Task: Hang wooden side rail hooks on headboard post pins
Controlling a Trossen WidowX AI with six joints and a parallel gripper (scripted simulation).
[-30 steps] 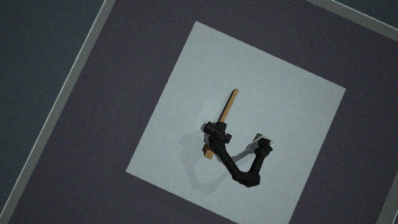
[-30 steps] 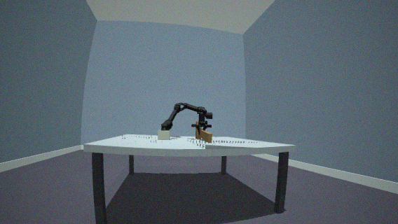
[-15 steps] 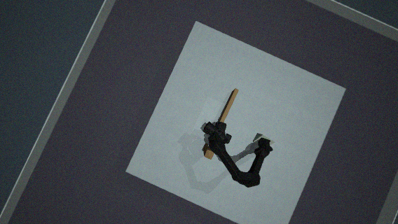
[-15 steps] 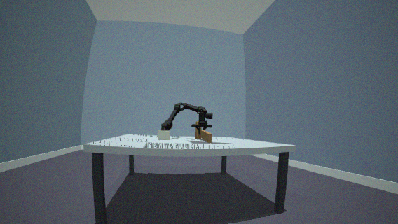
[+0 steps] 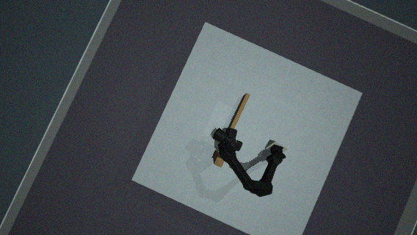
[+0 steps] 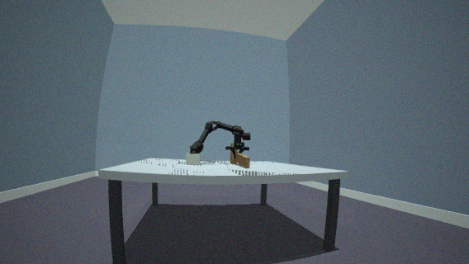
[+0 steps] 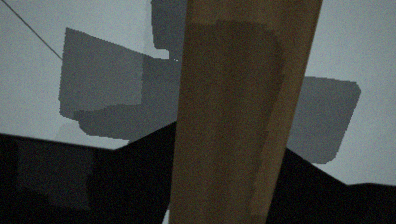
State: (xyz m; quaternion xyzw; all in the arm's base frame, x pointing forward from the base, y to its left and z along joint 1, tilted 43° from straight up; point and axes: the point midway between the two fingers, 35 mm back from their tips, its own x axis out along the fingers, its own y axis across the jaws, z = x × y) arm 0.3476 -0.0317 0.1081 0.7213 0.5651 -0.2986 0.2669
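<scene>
My gripper tip is now 130 mm to the right of the headboard post, 40 mm below it and 20 mm short of it.
</scene>
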